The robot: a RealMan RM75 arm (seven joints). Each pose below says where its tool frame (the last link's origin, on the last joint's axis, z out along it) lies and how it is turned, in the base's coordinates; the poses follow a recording.
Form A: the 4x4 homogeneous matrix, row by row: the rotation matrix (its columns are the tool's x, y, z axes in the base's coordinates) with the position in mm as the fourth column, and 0 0 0 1 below. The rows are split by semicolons.
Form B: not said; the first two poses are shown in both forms.
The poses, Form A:
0.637 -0.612 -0.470 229; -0.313 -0.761 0.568 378; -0.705 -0.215 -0.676 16; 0 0 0 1
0.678 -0.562 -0.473 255; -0.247 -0.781 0.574 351; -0.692 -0.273 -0.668 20; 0 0 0 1
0.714 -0.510 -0.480 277; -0.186 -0.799 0.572 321; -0.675 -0.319 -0.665 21; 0 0 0 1
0.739 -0.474 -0.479 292; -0.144 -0.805 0.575 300; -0.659 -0.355 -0.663 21; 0 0 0 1
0.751 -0.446 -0.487 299; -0.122 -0.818 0.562 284; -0.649 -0.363 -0.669 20; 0 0 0 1
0.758 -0.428 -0.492 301; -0.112 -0.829 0.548 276; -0.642 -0.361 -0.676 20; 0 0 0 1
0.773 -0.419 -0.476 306; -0.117 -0.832 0.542 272; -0.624 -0.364 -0.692 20; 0 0 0 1
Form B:
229 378 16 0.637 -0.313 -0.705 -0.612 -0.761 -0.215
255 351 20 0.678 -0.247 -0.692 -0.562 -0.781 -0.273
277 321 21 0.714 -0.186 -0.675 -0.510 -0.799 -0.319
292 300 21 0.739 -0.144 -0.659 -0.474 -0.805 -0.355
299 284 20 0.751 -0.122 -0.649 -0.446 -0.818 -0.363
301 276 20 0.758 -0.112 -0.642 -0.428 -0.829 -0.361
306 272 20 0.773 -0.117 -0.624 -0.419 -0.832 -0.364

